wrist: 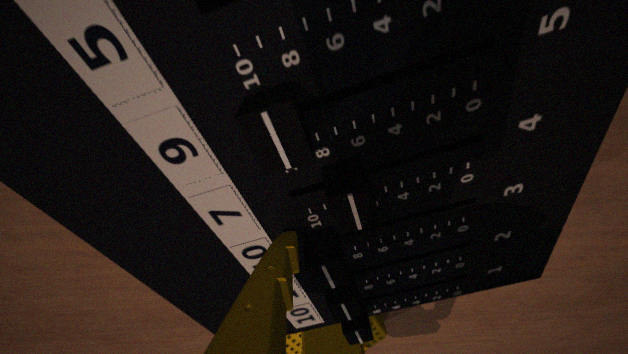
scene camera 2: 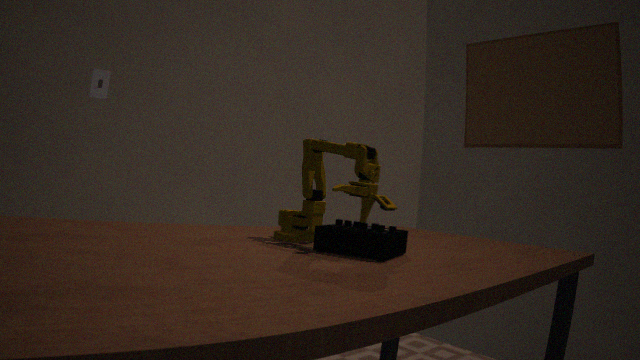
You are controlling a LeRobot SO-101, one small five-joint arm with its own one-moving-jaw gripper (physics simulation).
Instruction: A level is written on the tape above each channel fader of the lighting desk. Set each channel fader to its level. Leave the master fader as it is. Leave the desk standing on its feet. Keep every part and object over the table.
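Where they show: hand at its tool point: [wrist: 297, 245] [scene camera 2: 360, 225]; arm's base at its link origin: [scene camera 2: 301, 241].
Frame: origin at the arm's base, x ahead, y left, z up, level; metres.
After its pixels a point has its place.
Observation:
The black lighting desk [scene camera 2: 357, 243] {x 0.228, y -0.032, z 0.031 m} [wrist: 65, 165] {x 0.188, y 0.090, z 0.055 m} sits level on the table. Its tape [wrist: 145, 117] {x 0.201, y 0.069, z 0.056 m} shows a 5, a 9 or 6, a 7, a partly hidden label and a 10. One dark fader cap with a white line [wrist: 276, 140] {x 0.203, y 0.041, z 0.068 m} stands near the top of its scale; another cap's line [wrist: 354, 212] {x 0.186, y 0.024, z 0.068 m} is farther down. More caps crowd the bottom of the wrist view, including one with a line [wrist: 327, 276] {x 0.162, y 0.028, z 0.068 m} beside the fixed jaw [wrist: 265, 295] {x 0.172, y 0.043, z 0.079 m}. My gripper [scene camera 2: 351, 205] is fully open and empty above the desk; its moving jaw is outside the wrist view. Exact settings and the master fader are unclear.
The yellow arm base [scene camera 2: 295, 226] {x -0.012, y -0.012, z 0.035 m} stands behind and left of the desk on the wooden table [scene camera 2: 200, 290] {x 0.366, y -0.426, z 0.000 m}. The table's front edge [scene camera 2: 425, 317] {x 0.527, y -0.189, z -0.018 m} curves past the desk toward the right corner. A brown board [scene camera 2: 542, 87] hangs on the wall.

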